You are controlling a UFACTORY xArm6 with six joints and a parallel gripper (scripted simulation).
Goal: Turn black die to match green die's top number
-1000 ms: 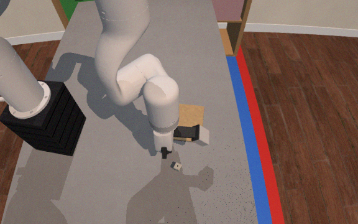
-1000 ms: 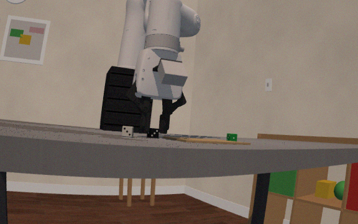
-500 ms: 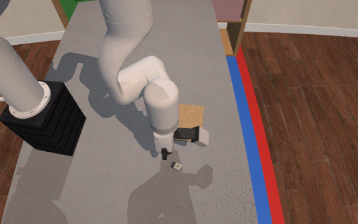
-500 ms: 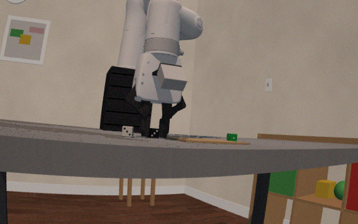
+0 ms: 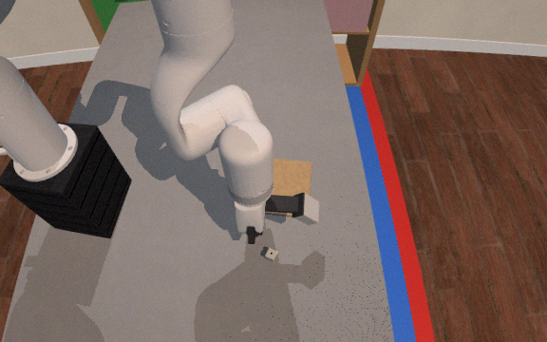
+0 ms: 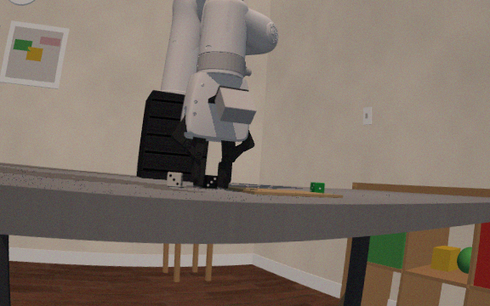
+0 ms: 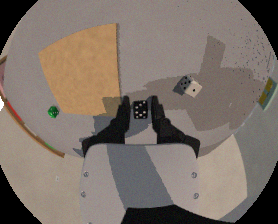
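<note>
Now: the black die 10 mm below my hand and 10 mm behind it. From my hand the other things lie so: tan mat 90 mm to the left, 50 mm ahead, 20 mm below; green die 210 mm to the left, 10 mm below, 10 mm ahead; white die 70 mm to the right, 30 mm ahead, 10 mm below.
</note>
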